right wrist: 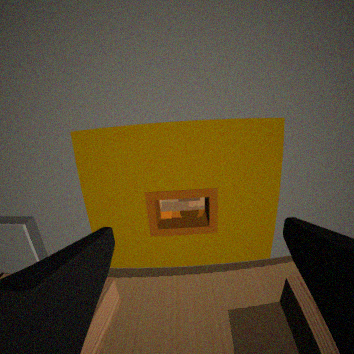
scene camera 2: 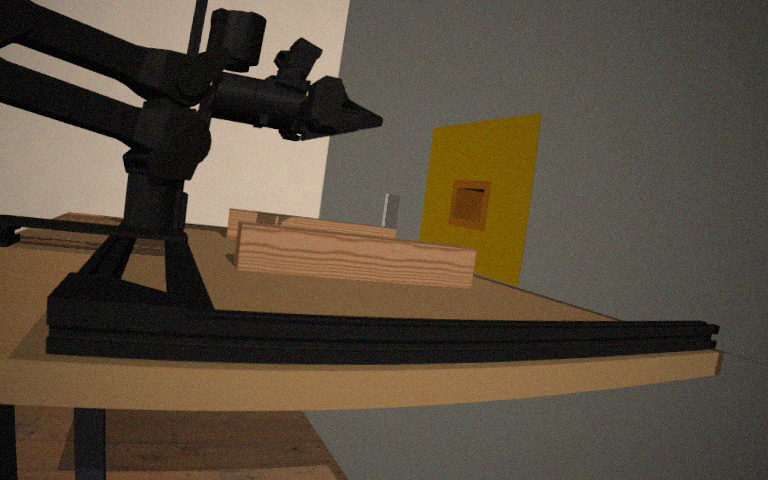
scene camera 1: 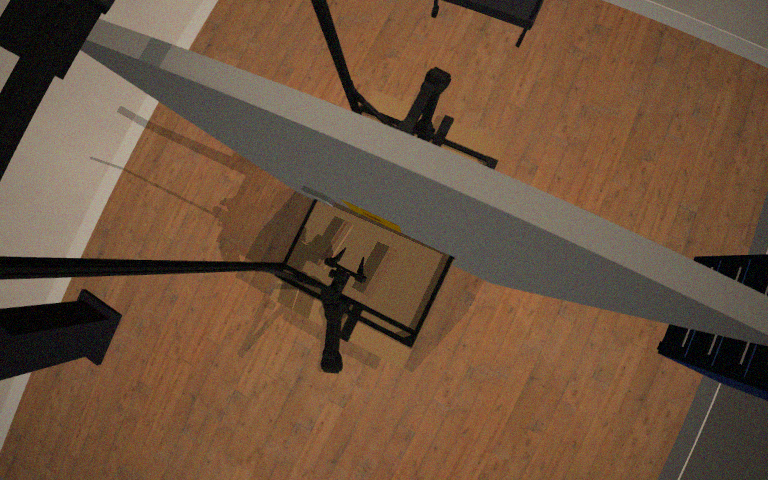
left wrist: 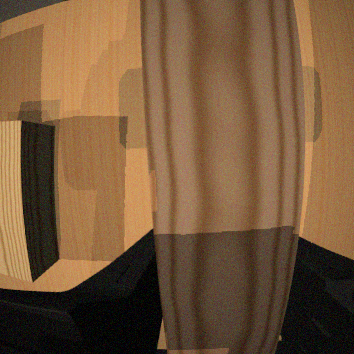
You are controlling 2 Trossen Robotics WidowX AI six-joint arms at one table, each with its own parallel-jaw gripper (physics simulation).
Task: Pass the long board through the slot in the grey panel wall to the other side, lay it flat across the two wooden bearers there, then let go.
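The long board (left wrist: 225, 125) runs up the middle of the left wrist view. My left gripper (left wrist: 208, 227) is shut on it, with a black finger at each side; scene camera 1 does not show this gripper. My right gripper (scene camera 1: 353, 255) (scene camera 2: 380, 121) (right wrist: 199, 232) is open and empty, above the table and facing the wall. The grey panel wall (scene camera 1: 396, 175) (scene camera 2: 651, 169) (right wrist: 175, 60) has a yellow patch around the orange-rimmed slot (scene camera 2: 470, 184) (right wrist: 182, 193). Pale and orange shapes show through the slot; I cannot tell whether any is the board. Two wooden bearers (scene camera 2: 356, 254) (right wrist: 102, 315) stand parallel on the table.
The right-side table (scene camera 1: 407, 283) (scene camera 2: 339, 384) carries a black rail (scene camera 2: 396, 342) along its edge. A grey upright piece (scene camera 2: 390, 210) (right wrist: 17, 220) stands beside the yellow patch. In the left wrist view, a pale wooden block (left wrist: 10, 200) stands left of the board. The left arm (scene camera 1: 424, 101) is beyond the wall.
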